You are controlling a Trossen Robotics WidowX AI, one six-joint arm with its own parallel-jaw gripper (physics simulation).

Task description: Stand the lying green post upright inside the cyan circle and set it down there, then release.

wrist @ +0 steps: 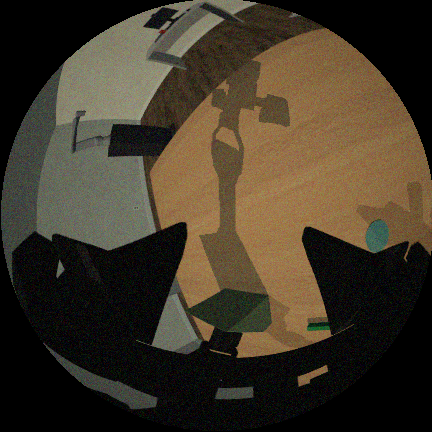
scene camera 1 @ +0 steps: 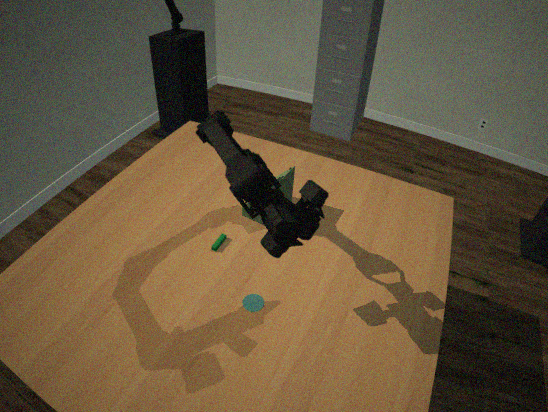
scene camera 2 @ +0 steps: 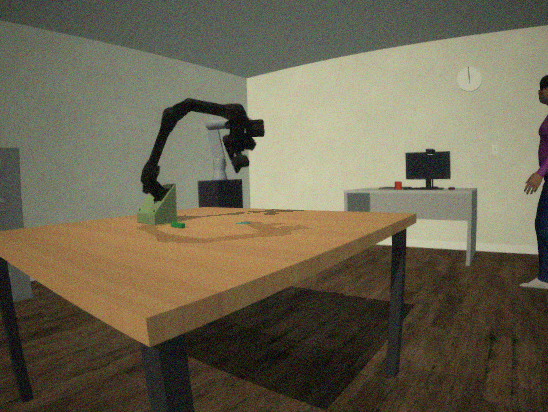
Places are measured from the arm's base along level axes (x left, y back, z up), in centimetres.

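Where they show: gripper, fingertip midpoint: [wrist: 248, 231]; arm's base at its link origin: [wrist: 228, 326] [scene camera 2: 161, 195].
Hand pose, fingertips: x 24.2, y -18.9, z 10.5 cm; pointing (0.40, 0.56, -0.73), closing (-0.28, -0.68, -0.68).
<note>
Things, the pixels of their top centre, and the offset from my fingertips. "*": a spot on its surface instead. Level surfaces: height alone.
- green post at its top centre: [wrist: 318, 328] [scene camera 1: 218, 240] [scene camera 2: 177, 222] dx -29.5, dy -0.7, dz -20.2 cm
- flat cyan circle at a spot on its surface: [wrist: 377, 236] [scene camera 1: 253, 302] [scene camera 2: 243, 223] * dx -8.7, dy -13.3, dz -21.8 cm
- wooden table at its surface level: dz -21.9 cm
The green post [scene camera 1: 219, 242] [scene camera 2: 177, 225] [wrist: 317, 328] lies on its side on the table near the arm's base; in the wrist view it is partly hidden behind the right finger. The flat cyan circle [scene camera 1: 253, 303] [scene camera 2: 243, 223] [wrist: 377, 236] lies on the table apart from the post, with nothing standing on it. My gripper [scene camera 1: 295, 220] [scene camera 2: 244, 154] [wrist: 248, 231] is open and empty, high above the table. In the wrist view its two dark fingers stand wide apart, with table and shadow seen between them.
The wooden table [scene camera 1: 320, 350] [scene camera 2: 225, 270] [wrist: 310, 150] carries the arm's green base [scene camera 1: 286, 182] [scene camera 2: 150, 210] [wrist: 230, 310], close to the post. Shadows of the arm cross the table beside the circle. A grey cabinet [scene camera 1: 337, 80] and a black pedestal [scene camera 1: 180, 80] stand beyond the table edge.
</note>
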